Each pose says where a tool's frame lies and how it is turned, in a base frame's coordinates. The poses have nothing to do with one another.
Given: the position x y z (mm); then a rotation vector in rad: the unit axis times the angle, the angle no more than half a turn.
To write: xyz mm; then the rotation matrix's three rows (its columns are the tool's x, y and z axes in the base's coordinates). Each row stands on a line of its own. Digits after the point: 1 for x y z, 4 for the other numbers.
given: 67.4 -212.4 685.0 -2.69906 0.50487 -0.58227
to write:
67.4 -212.4 685.0
0.8534 -0.2682 0.4469
-0.4044 -0.8816 0.2433
0.3288 -0.3884 -0.8608

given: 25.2 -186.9 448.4 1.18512 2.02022 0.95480
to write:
25.2 -186.9 448.4
-0.4191 0.4635 0.7807
0.8975 0.3417 0.2790
-0.1374 0.8175 -0.5592

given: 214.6 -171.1 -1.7 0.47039 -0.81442 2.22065
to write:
214.6 -171.1 -1.7
-0.6788 -0.7290 0.0882
0.4991 -0.5461 -0.6728
0.5387 -0.4126 0.7346

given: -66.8 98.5 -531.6 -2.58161 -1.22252 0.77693
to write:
-66.8 98.5 -531.6
0.5250 0.6671 -0.5285
0.7618 -0.6453 -0.0577
-0.3795 -0.3723 -0.8470

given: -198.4 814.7 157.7 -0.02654 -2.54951 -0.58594
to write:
-198.4 814.7 157.7
-0.8649 0.1308 -0.4846
-0.0939 0.9062 0.4122
0.4931 0.4020 -0.7715

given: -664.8 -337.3 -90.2 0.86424 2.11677 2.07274
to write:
-664.8 -337.3 -90.2
-0.8417 0.3466 0.4139
0.4211 -0.0582 0.9051
0.3378 0.9362 -0.0969

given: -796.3 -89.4 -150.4 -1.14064 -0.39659 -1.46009
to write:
-796.3 -89.4 -150.4
0.1594 0.8966 0.4131
-0.5644 -0.2606 0.7833
0.8100 -0.3580 0.4645

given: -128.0 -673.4 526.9 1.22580 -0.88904 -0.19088
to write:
-128.0 -673.4 526.9
0.6609 -0.3221 -0.6779
-0.5719 0.3687 -0.7327
0.4860 0.8720 0.0595

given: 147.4 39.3 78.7 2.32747 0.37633 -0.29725
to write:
147.4 39.3 78.7
0.9299 0.3536 -0.1012
0.1803 -0.6781 -0.7125
-0.3206 0.6444 -0.6943

